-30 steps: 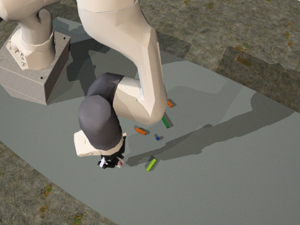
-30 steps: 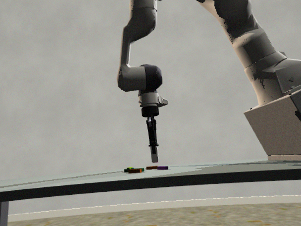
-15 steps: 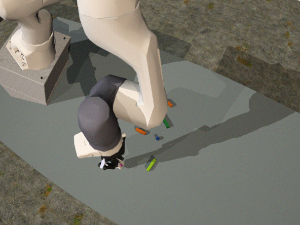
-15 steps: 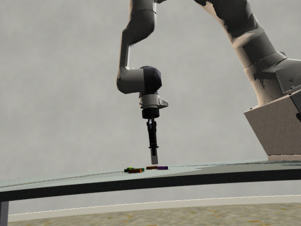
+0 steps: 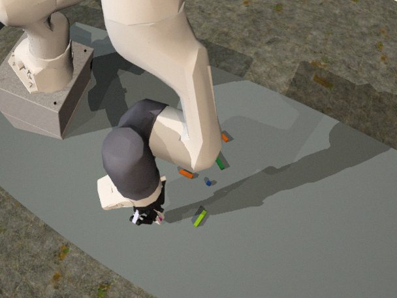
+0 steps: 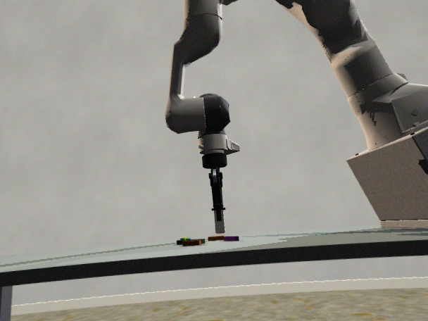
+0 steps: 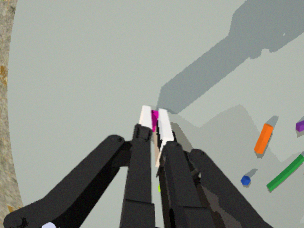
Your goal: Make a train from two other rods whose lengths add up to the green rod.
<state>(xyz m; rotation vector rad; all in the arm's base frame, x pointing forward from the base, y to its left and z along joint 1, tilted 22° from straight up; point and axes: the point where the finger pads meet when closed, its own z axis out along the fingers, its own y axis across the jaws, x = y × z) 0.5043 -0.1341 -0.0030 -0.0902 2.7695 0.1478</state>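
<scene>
Right now my hand is 30 mm above the magenta rod. Also, from my hand: lime rod (90 mm ahead, 70 mm to the left, 40 mm below); then purple rod (240 mm to the left, 60 mm behind, 40 mm below); then blue rod (160 mm to the left, 60 mm ahead, 40 mm below).
</scene>
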